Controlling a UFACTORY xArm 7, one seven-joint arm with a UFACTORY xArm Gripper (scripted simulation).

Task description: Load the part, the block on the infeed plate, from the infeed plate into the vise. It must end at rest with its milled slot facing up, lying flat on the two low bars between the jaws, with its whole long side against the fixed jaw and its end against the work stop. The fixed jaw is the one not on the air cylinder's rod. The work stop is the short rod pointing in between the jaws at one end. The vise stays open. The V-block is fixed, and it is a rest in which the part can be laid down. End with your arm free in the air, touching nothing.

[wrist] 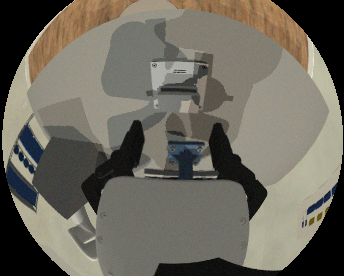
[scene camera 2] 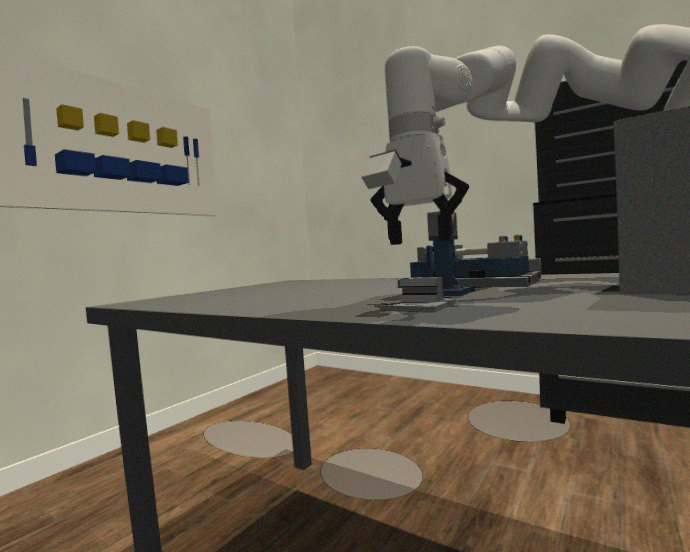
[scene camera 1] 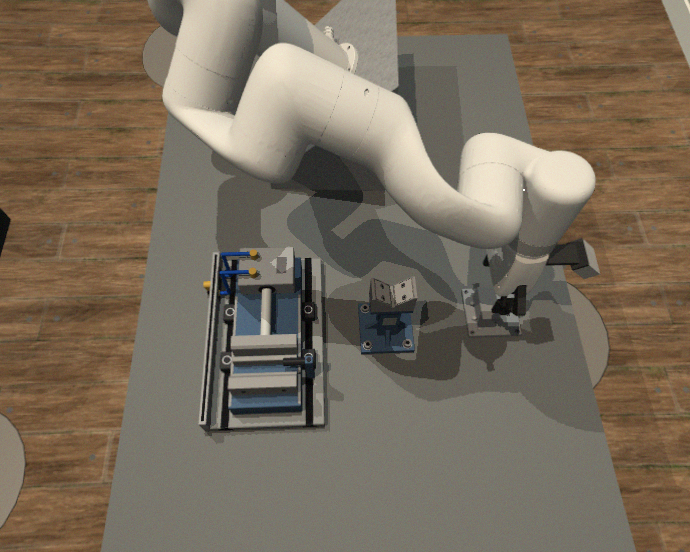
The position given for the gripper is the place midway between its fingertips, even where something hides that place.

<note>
In view: the gripper (scene camera 2: 419,242), a part (scene camera 2: 417,289), a fixed jaw (scene camera 1: 253,384), an air cylinder (scene camera 1: 265,265), a moving jaw (scene camera 1: 284,344) and a V-block post (scene camera 2: 444,252).
The gripper is seen too in the wrist view (wrist: 177,130) and in scene camera 1 (scene camera 1: 496,287).
</note>
